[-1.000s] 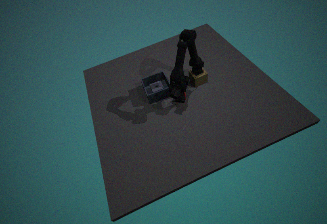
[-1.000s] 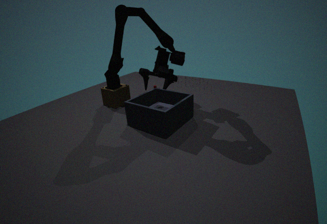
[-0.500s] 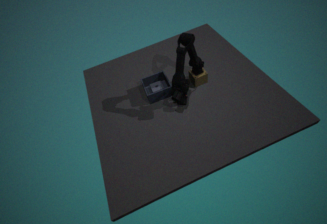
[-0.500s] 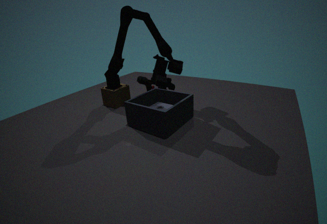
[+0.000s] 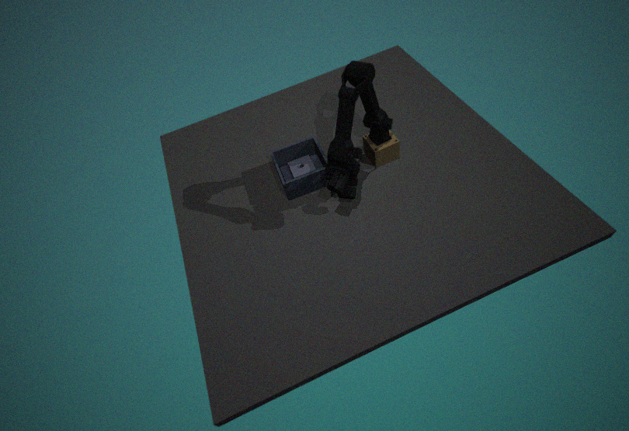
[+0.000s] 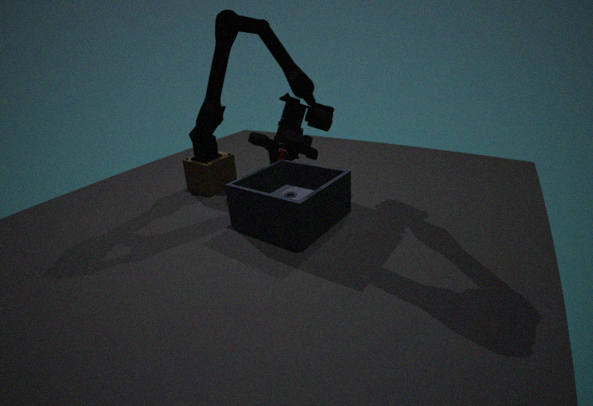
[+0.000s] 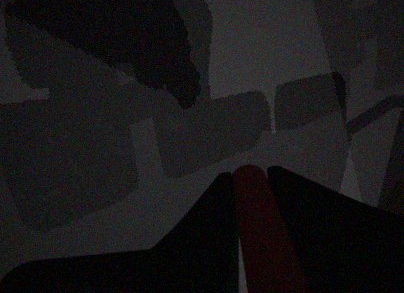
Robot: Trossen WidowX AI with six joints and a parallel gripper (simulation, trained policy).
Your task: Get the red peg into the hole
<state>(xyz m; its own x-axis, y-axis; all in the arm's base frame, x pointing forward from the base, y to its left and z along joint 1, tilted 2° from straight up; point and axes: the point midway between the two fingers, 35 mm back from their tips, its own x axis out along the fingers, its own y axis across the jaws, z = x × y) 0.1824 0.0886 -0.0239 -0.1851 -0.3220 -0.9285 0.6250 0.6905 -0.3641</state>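
The light plate is 140 mm ahead of my gripper tip, 150 mm to the right of it and 20 mm above it. The rest, counted from my gripper tip: red peg (10 mm to the left, 30 mm above); then dark box (140 mm ahead, 150 mm to the right).
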